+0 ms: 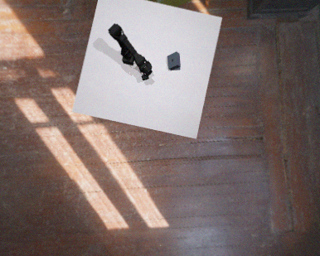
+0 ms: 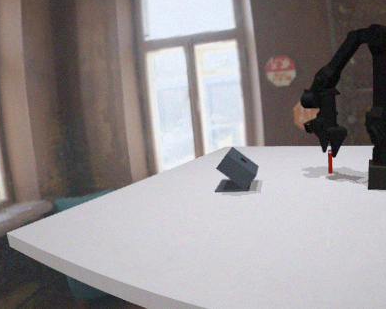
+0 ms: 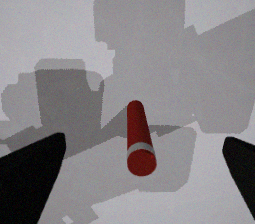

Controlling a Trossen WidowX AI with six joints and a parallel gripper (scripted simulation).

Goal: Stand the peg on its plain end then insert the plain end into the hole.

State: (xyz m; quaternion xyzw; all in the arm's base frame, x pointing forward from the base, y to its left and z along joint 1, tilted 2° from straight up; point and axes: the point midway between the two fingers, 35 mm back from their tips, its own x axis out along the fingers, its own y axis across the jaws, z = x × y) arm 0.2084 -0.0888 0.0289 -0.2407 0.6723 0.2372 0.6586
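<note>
Now: gripper tip 10 mm above the peg. From my gripper tip the other things lie so: panel 230 mm to the left, 230 mm ahead.
</note>
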